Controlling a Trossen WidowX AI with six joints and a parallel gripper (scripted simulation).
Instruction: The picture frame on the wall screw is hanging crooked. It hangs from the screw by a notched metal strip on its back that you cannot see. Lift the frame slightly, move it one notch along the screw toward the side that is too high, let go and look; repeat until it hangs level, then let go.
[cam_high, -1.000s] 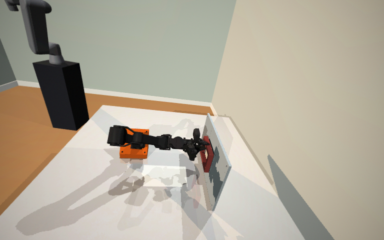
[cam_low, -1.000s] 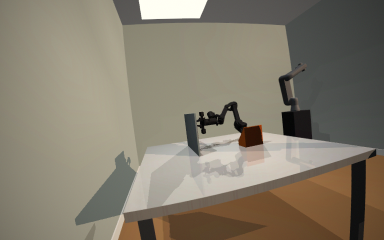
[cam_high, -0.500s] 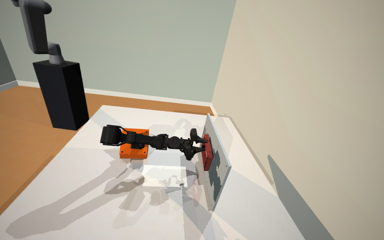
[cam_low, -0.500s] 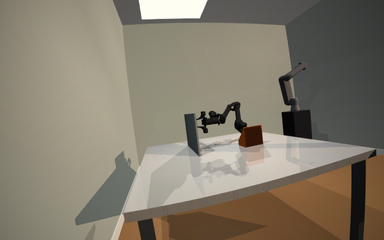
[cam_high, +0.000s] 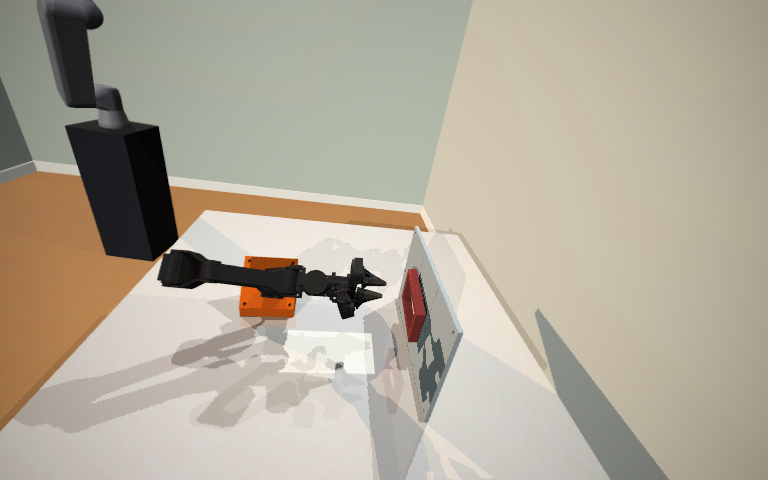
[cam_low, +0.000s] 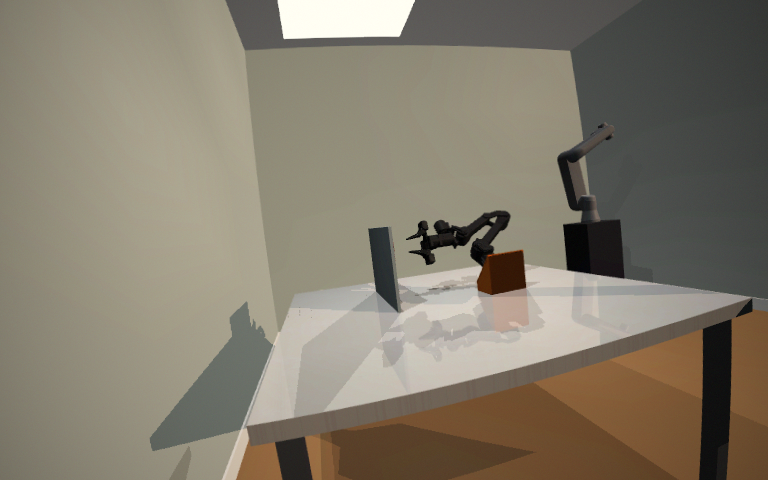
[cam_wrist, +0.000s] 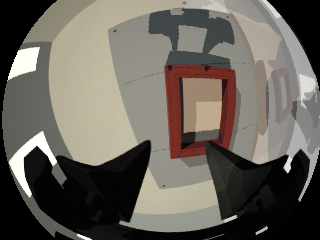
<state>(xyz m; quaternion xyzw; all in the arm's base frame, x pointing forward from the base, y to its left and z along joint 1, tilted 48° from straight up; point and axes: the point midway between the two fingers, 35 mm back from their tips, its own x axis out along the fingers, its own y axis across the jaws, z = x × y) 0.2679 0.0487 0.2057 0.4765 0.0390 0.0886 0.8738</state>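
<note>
Now: the red picture frame 10 cm ahead of my gripper tip, 2 cm to the left of it and 5 cm below it. The rest, counted from my gripper tip: grey wall panel 11 cm ahead, 1 cm to the left, 6 cm below.
</note>
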